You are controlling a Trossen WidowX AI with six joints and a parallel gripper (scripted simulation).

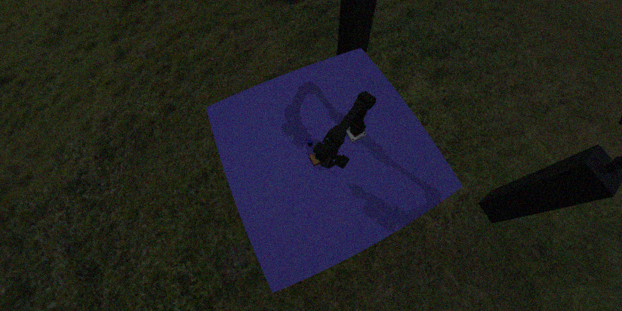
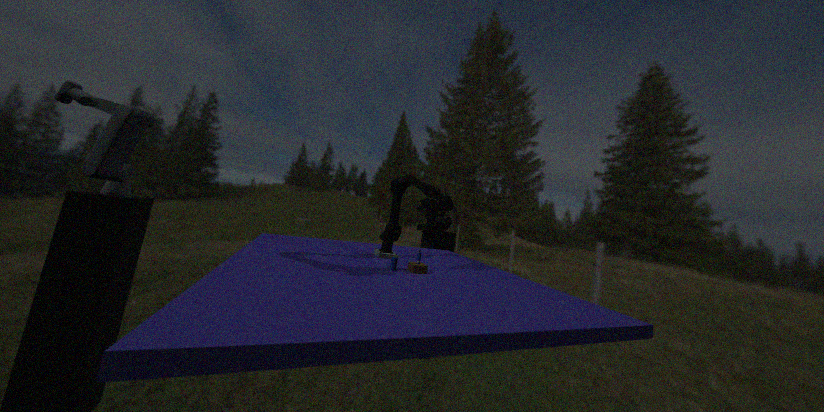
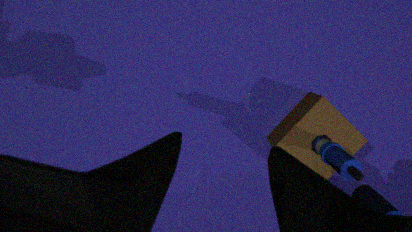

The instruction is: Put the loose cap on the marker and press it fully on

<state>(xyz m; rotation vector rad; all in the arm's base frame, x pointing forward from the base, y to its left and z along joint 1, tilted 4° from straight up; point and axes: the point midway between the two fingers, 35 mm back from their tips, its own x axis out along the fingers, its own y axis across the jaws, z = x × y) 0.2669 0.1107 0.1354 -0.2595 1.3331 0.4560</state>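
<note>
The blue cap is 200 mm to the right of my gripper tip, 80 mm below it and 10 mm ahead of it. Also, from my gripper tip: holder block 90 mm to the right, 90 mm below, 30 mm ahead.
</note>
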